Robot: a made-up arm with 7 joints.
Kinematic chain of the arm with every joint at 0, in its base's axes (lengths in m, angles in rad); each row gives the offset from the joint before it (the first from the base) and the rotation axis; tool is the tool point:
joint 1: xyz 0 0 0.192 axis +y
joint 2: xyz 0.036 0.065 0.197 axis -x
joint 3: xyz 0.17 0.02 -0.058 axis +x
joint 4: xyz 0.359 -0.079 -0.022 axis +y
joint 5: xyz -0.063 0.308 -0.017 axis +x
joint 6: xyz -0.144 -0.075 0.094 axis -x
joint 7: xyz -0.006 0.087 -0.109 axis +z
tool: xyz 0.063 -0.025 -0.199
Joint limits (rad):
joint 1: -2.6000..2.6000
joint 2: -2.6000..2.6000
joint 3: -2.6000..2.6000
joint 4: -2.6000..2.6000
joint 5: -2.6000..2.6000
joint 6: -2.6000..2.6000
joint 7: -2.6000..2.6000
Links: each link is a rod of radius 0.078 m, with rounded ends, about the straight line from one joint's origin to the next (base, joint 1, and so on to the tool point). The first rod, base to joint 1, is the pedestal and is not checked.
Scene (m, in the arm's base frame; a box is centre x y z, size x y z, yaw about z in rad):
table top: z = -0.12
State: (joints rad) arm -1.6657 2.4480 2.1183 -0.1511 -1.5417 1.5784 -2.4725
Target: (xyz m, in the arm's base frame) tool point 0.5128 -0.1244 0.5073
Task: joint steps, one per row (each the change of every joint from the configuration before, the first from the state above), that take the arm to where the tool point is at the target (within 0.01 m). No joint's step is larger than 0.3 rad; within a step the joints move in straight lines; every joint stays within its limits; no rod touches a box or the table.
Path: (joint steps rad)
1: 0.0667 0.0380 -0.2343 -0.1586 -0.2459 0.1921 0.0283
2: 0.0667 0.0380 -0.2343 -0.1585 -0.2459 0.1921 0.0284
3: 0.0668 0.0380 -0.2343 -0.1586 -0.2458 0.1920 0.0283
4: 0.0667 0.0380 -0.2343 -0.1585 -0.2459 0.1921 0.0283

